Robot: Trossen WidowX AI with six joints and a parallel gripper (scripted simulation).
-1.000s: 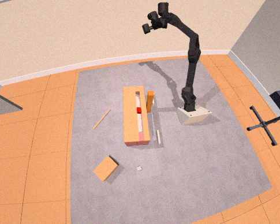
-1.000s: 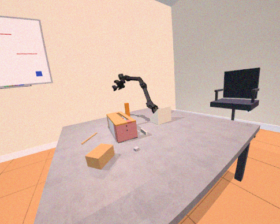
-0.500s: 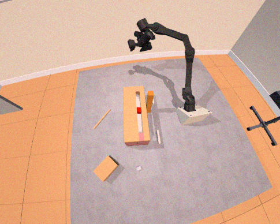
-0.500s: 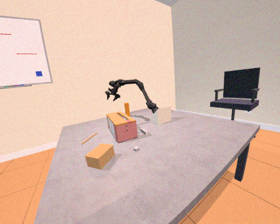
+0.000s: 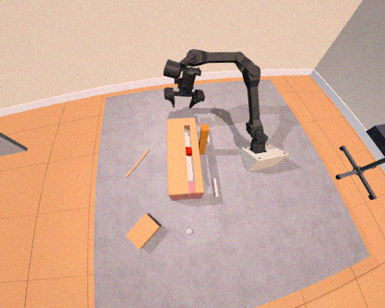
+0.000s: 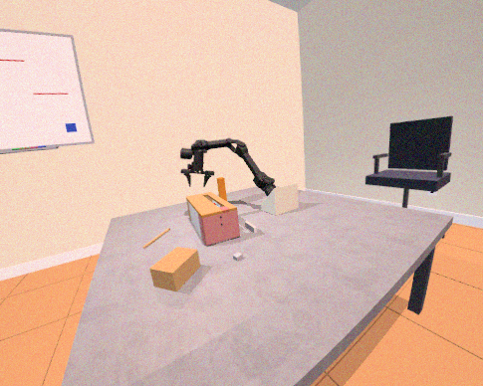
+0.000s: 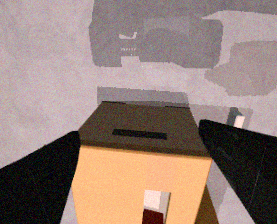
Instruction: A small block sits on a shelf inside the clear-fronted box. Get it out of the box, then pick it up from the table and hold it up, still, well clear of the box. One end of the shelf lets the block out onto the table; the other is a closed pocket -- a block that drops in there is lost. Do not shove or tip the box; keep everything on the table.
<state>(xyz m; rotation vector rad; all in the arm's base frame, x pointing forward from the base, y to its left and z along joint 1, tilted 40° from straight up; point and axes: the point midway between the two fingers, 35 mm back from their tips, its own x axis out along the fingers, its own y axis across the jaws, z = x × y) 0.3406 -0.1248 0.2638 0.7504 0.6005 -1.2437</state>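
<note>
Right now the box is 24 cm to the left of my gripper tip, 10 cm below it and 1 cm behind it. Round my gripper tip: red block: 22 cm to the left, 8 cm below; then white cube: 56 cm to the left, 16 cm below, 6 cm ahead; then orange strip: 18 cm to the left, 8 cm behind, 5 cm below.
</note>
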